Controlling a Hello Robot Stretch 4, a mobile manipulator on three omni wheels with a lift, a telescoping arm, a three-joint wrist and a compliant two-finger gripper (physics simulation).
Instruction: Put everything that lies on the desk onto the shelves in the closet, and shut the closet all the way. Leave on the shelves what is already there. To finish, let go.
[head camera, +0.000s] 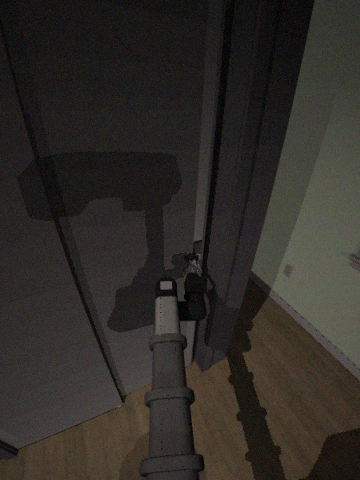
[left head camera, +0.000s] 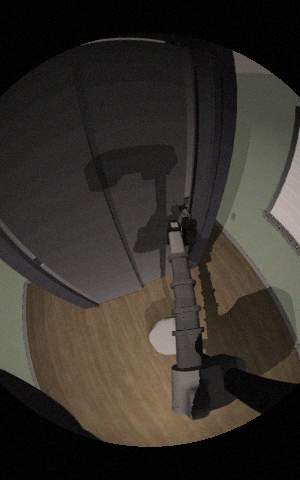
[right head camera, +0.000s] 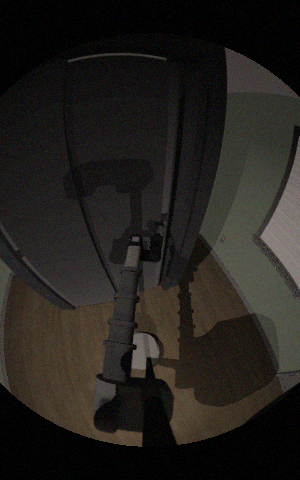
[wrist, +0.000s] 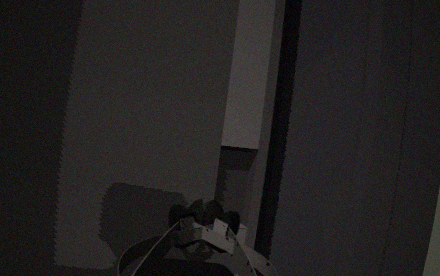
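The closet's grey sliding door (head camera: 115, 125) (left head camera: 135, 115) (right head camera: 120, 125) (wrist: 150, 100) covers most of the front. A narrow dark gap (head camera: 216, 150) (wrist: 282, 125) runs between the door's lighter edge strip (head camera: 202, 175) (wrist: 250, 75) and the closet's dark side frame (head camera: 245, 175) (wrist: 340, 125). A dark recess (wrist: 235, 177) interrupts that strip just above the fingers in the wrist view. My gripper (head camera: 191, 257) (left head camera: 184, 207) (right head camera: 159, 225) (wrist: 206, 216) is shut, with no object visible between its tips. It is at the door's right edge, below the recess; contact is unclear. Shelves and desk do not show.
A green wall (head camera: 320, 200) (left head camera: 240, 175) stands right of the closet, with a window blind (left head camera: 290, 195) farther right. Wooden floor (head camera: 95, 435) (left head camera: 100, 360) lies before the closet. A white round object (left head camera: 162, 337) (right head camera: 145, 350) is on the floor under the extended arm.
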